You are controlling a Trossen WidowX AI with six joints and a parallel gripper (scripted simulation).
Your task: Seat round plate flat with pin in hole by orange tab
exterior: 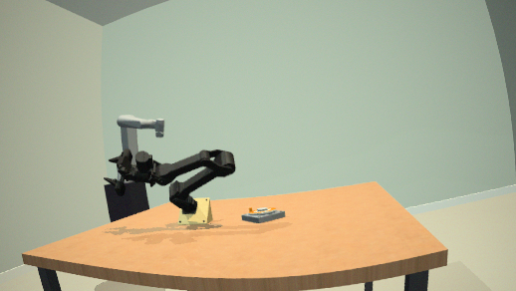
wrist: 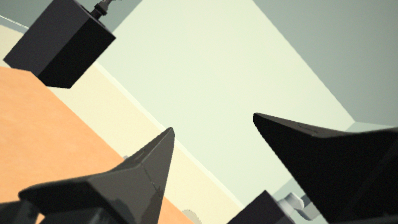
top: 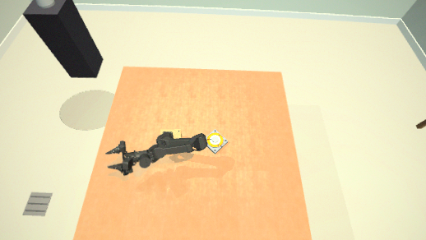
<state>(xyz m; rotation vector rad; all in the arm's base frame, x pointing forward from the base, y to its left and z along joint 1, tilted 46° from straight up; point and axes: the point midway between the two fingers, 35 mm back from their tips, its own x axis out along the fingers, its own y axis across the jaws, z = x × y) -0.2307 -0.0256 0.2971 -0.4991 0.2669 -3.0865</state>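
Right now the square grey base is 57 cm ahead of my gripper tip, 24 cm to the left of it and 24 cm below it.
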